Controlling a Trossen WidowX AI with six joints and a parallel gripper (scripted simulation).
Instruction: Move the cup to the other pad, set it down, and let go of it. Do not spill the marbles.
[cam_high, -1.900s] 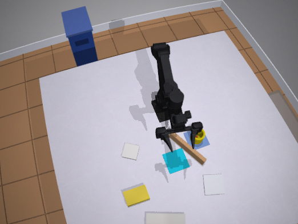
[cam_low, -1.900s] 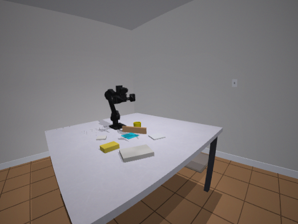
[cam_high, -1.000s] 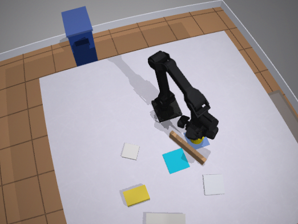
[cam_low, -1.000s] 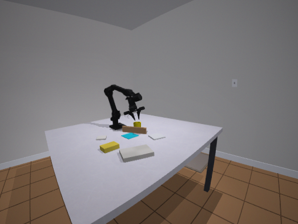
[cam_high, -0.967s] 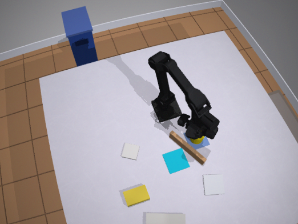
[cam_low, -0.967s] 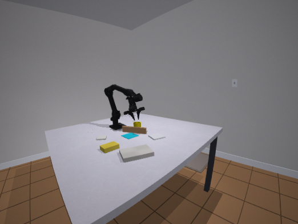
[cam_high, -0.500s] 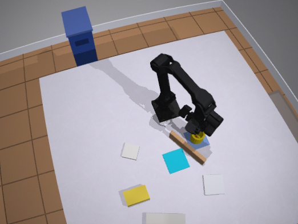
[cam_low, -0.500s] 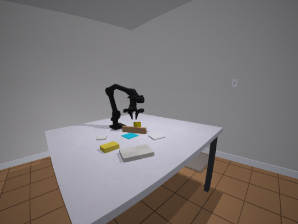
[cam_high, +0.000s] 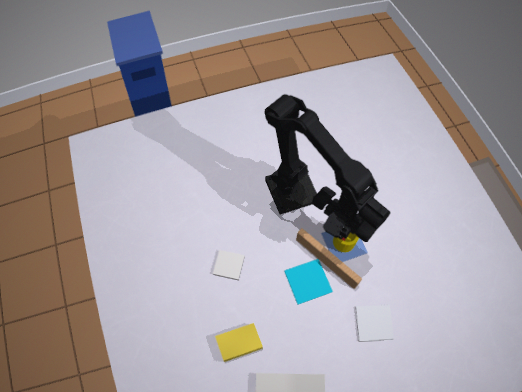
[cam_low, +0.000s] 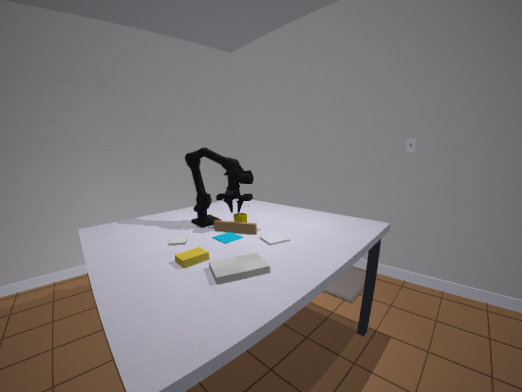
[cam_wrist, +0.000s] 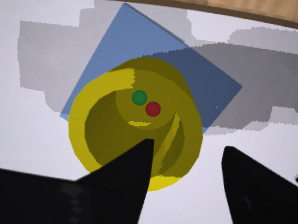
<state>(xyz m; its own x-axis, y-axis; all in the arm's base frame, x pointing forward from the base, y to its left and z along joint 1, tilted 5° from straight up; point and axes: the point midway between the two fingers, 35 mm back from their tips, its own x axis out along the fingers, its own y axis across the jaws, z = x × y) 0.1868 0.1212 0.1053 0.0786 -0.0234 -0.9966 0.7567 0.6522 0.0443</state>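
My gripper tip is 2 cm short of the yellow cup, 2 cm to the right of it and 4 cm above it. From my gripper tip the other things lie so: red marble: 1 cm ahead, 2 cm to the left, 6 cm below; then green marble: 3 cm ahead, 2 cm to the left, 6 cm below; then blue marble: 2 cm ahead, 6 cm below.
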